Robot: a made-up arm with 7 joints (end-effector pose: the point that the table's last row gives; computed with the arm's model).
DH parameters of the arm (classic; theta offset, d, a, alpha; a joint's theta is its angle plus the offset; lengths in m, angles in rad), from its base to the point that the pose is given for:
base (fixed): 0 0 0 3.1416
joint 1: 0 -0.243 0 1.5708
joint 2: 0 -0.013 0 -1.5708
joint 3: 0 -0.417 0 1.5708
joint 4: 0 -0.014 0 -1.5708
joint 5: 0 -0.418 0 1.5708
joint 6: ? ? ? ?
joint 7: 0 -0.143 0 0
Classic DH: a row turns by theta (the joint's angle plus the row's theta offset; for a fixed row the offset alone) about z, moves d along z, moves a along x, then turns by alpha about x.
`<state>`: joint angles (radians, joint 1 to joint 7).
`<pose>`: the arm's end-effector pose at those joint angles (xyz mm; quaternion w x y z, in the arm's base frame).
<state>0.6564 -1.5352 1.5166 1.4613 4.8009 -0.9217 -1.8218</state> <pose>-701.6 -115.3 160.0 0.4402 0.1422 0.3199 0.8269</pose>
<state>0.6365 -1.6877 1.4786 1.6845 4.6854 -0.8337 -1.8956</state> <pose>-593.8 -223.1 129.7 0.3979 -0.0204 0.4119 0.8195</pose>
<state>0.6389 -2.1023 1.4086 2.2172 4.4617 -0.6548 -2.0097</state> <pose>-301.9 -317.3 176.2 0.2741 -0.3837 0.5396 0.6975</pose>
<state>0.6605 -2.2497 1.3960 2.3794 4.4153 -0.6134 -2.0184</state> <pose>-223.8 -301.9 211.1 0.2256 -0.4666 0.5688 0.6386</pose>
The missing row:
joint 6: 0 0 0 -1.5708
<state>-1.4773 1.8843 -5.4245 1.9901 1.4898 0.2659 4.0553</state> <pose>436.5 48.1 -92.8 0.2985 0.3192 -0.5337 -0.7241</pose>
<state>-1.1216 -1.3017 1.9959 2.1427 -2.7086 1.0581 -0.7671</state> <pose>290.8 -452.6 155.0 0.1995 0.3012 -0.6752 -0.6431</pose>
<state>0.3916 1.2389 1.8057 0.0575 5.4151 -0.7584 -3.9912</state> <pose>814.5 -292.7 624.3 0.3899 -0.0648 -0.9028 0.1694</pose>
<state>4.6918 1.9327 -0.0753 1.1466 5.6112 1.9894 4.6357</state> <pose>-88.4 310.8 -264.5 0.1654 0.2729 0.7912 0.5217</pose>
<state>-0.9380 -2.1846 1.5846 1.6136 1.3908 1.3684 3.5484</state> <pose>241.4 -442.2 -100.9 0.9097 0.2906 -0.2712 -0.1201</pose>
